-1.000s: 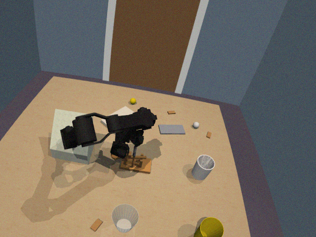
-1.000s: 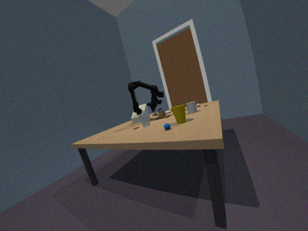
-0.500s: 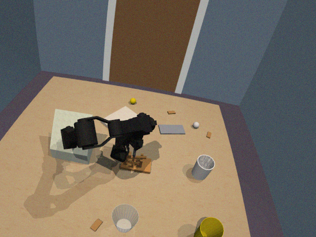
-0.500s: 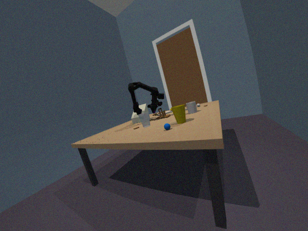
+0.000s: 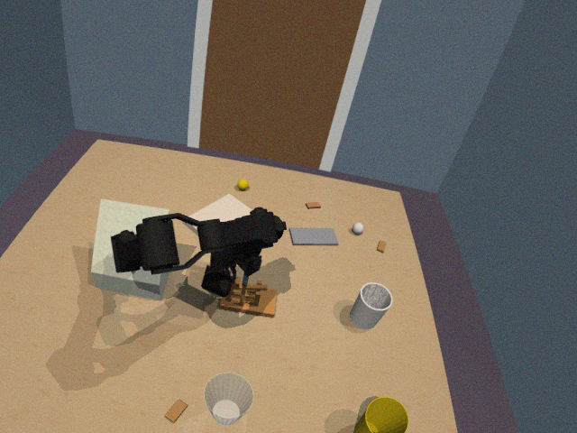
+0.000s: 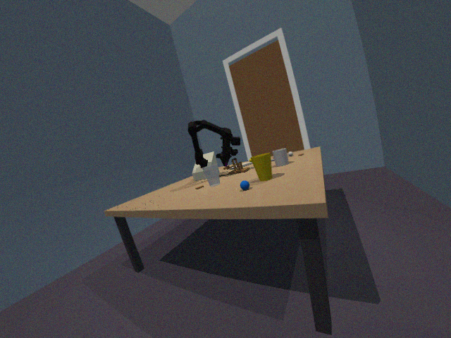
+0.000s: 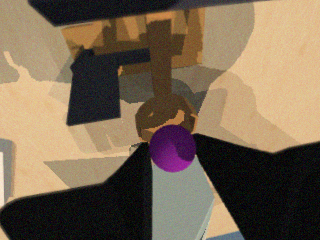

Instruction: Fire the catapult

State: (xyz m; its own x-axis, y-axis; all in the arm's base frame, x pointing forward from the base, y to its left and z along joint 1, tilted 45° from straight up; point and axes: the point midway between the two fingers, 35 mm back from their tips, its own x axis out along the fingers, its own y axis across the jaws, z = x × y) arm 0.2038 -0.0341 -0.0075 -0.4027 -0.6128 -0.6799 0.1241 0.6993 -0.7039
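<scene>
The purple ball lies right at my gripper tip. Round my gripper tip: wooden catapult (7 cm ahead, 1 cm to the left, 2 cm below); then grey slab (31 cm ahead, 25 cm to the left, 7 cm below); then see-through cup (6 cm ahead, 32 cm to the right, 4 cm below).
</scene>
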